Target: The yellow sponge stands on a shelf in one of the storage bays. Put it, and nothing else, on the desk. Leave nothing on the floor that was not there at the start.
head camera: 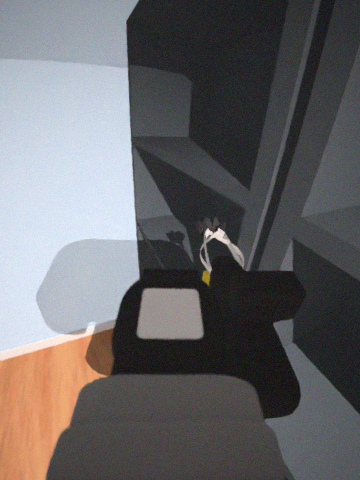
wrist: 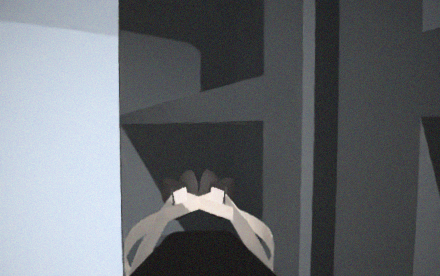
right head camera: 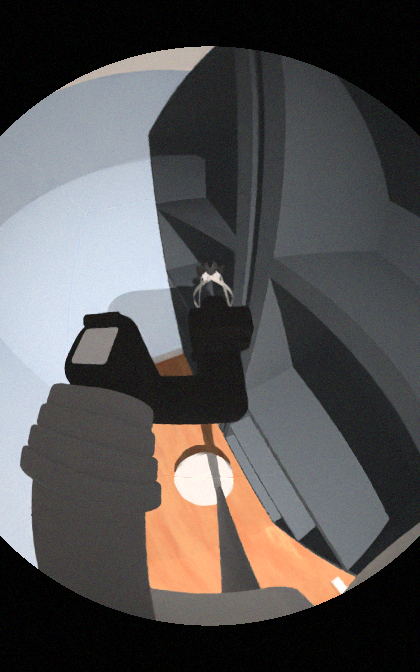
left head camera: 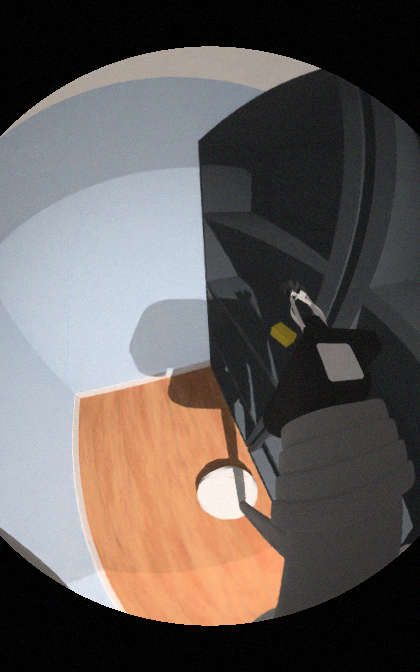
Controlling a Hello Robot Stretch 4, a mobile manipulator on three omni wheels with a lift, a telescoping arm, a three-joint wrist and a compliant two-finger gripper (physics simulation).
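Frame: origin at the robot's base, x ahead, y left, z up, level; centimetres.
Seen in the pictures: gripper, fingertip midpoint: (head camera: 209,221) (wrist: 198,185).
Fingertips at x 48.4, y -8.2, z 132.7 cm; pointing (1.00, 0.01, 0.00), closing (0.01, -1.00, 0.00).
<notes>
A point is followed by its place in that frame.
The yellow sponge (head camera: 206,277) {y -14.5, x 67.2, z 99.3 cm} (left head camera: 283,334) is inside a dark storage bay. In the head view a small part of it shows beside the wrist; in the left head view it shows more fully, left of and lower than my fingertips. It does not show in the right head or wrist views. My gripper (head camera: 211,224) {y -8.2, x 48.4, z 132.7 cm} (left head camera: 293,287) (right head camera: 210,268) (wrist: 198,185) {y -8.2, x 48.4, z 132.7 cm} is shut, its dark fingertips close together with nothing seen between them. It points at the bay's opening below a shelf, apart from the sponge. The desk does not show in a form I can make out.
The grey storage unit (left head camera: 352,175) (right head camera: 272,150) (wrist: 283,150) {y -13.8, x 39.8, z 136.8 cm} has upright panels and shelves, with another bay on the right. A pale blue wall (head camera: 60,150) {y 52.7, x 110.6, z 136.2 cm} stands left. A white round object (left head camera: 220,492) (right head camera: 195,480) is on the wooden floor. A small white piece (right head camera: 339,585) shows at lower right.
</notes>
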